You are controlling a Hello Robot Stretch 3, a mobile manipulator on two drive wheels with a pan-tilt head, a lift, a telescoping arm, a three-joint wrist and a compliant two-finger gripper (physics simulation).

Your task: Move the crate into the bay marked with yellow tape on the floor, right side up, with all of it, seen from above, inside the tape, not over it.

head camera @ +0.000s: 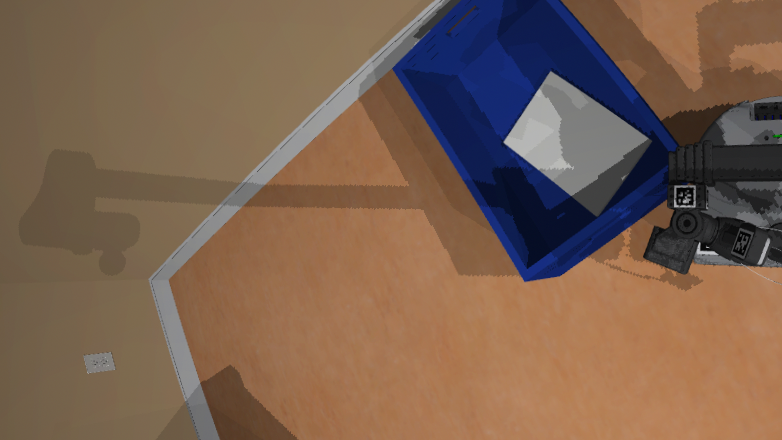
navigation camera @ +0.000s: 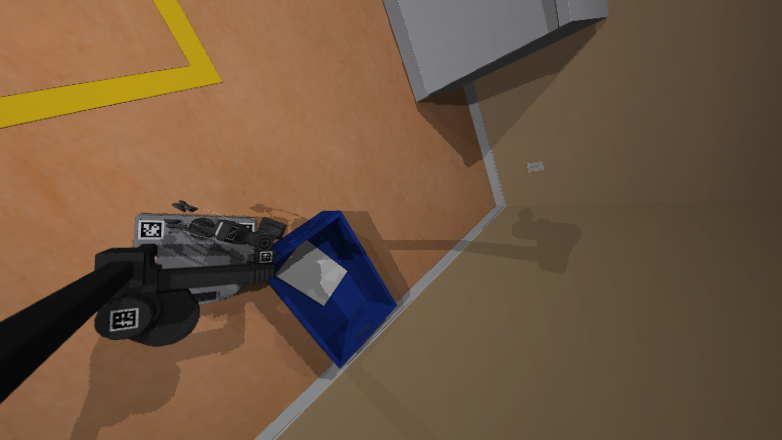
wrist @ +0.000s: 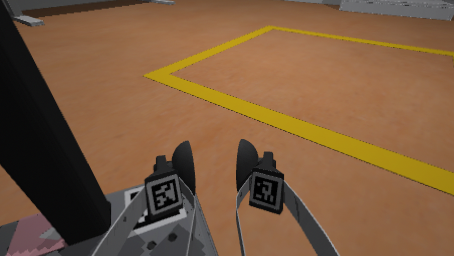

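Note:
A blue open-topped crate stands upright on the floor, its far end close to the wall. A pale box lies inside it. The yellow tape of the bay is on the floor, well apart from the crate; it does not show in the head view. My gripper is open and empty, folded back at the edge of my base, away from the crate. My wrist and arm end overlap the crate's near end in the head and navigation views; contact cannot be told.
My grey base is beside the crate's near end. A white baseboard runs along the wall to a corner. A grey cabinet stands by the wall. My black mast rises at the left of the wrist view.

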